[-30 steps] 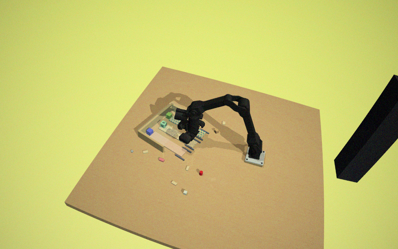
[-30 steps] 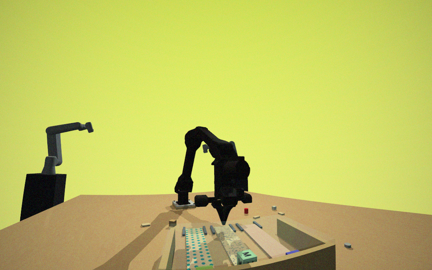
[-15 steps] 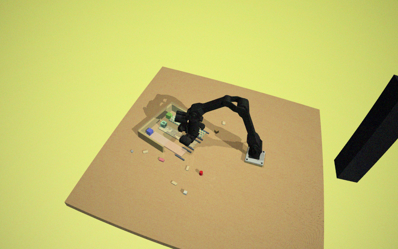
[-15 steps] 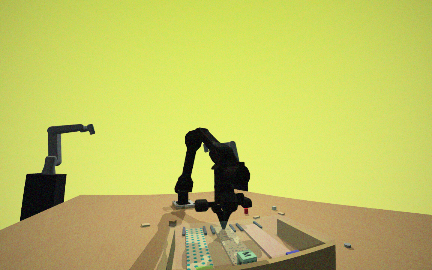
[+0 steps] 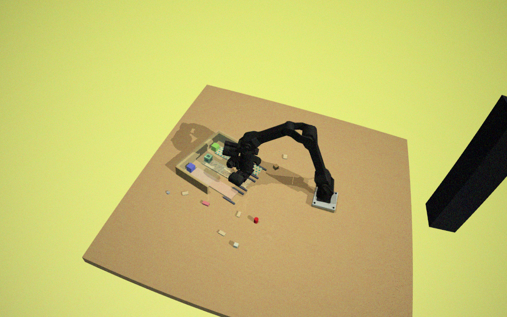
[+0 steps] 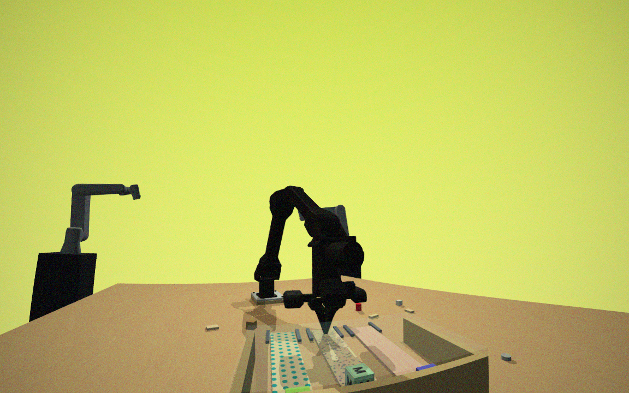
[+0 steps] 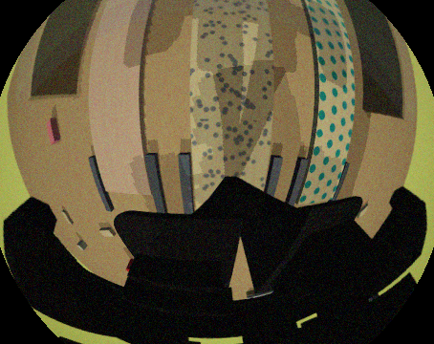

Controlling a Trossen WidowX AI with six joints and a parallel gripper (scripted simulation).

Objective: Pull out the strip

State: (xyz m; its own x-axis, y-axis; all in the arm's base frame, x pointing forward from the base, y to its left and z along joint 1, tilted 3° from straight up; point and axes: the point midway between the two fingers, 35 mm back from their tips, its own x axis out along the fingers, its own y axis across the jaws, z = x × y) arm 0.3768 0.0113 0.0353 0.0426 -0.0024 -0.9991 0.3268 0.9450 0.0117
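Now: the beige speckled strip 9 cm ahead of my gripper tip and 3 cm to the right of it. Round my gripper tip: red cylinder: 20 cm to the left, 10 cm behind, 1 cm above; mint-green labelled cube: 20 cm ahead, 8 cm to the right, 1 cm above.
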